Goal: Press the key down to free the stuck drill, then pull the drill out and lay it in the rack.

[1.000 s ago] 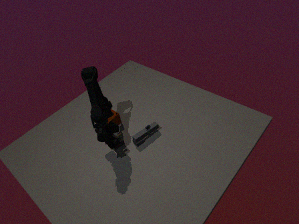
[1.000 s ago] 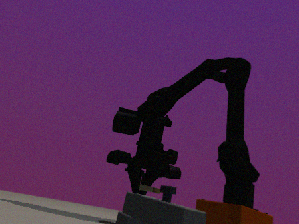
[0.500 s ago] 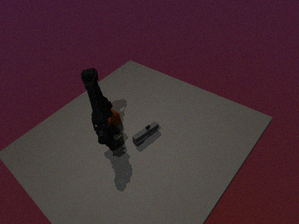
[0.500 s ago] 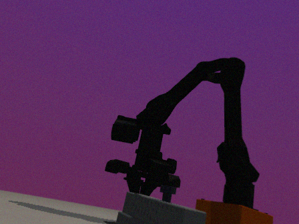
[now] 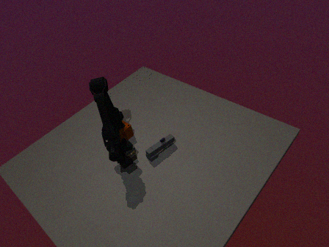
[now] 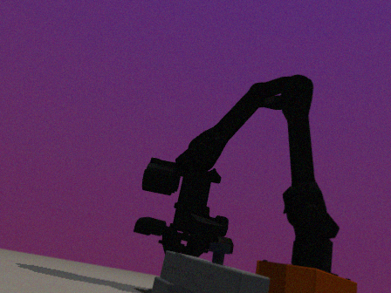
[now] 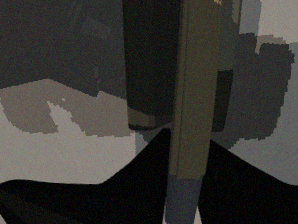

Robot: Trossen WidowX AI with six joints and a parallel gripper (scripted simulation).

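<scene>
My gripper tip is 50 mm to the right of the rack. Also, from my gripper tip: grey block: 70 mm ahead, 220 mm to the left, 20 mm above; then dark T-shaped drill: 70 mm ahead, 240 mm to the left, 30 mm above.
</scene>
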